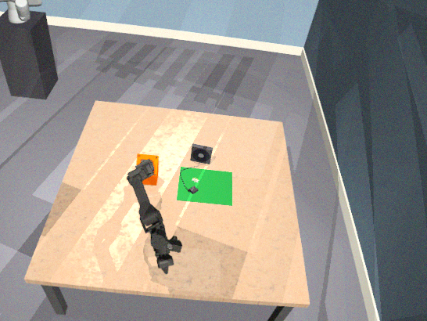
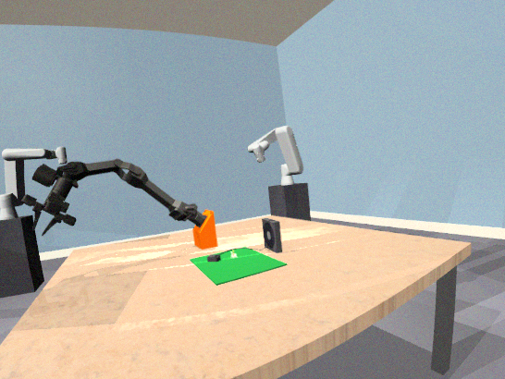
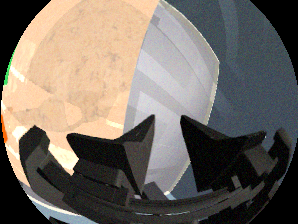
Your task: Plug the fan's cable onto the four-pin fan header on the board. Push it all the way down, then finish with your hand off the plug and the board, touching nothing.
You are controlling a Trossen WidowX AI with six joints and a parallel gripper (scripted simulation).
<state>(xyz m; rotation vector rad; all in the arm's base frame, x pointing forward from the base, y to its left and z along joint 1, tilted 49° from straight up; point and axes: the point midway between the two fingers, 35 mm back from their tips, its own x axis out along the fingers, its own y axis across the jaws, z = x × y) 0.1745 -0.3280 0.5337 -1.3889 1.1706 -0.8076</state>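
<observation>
My gripper tip is now 80 mm short of the dark cable plug, 590 mm to the right of it and 170 mm above it. The rest, counted from my gripper tip: black fan: 110 mm ahead, 820 mm to the left, 130 mm below; green board: 150 mm ahead, 640 mm to the left, 200 mm below.
</observation>
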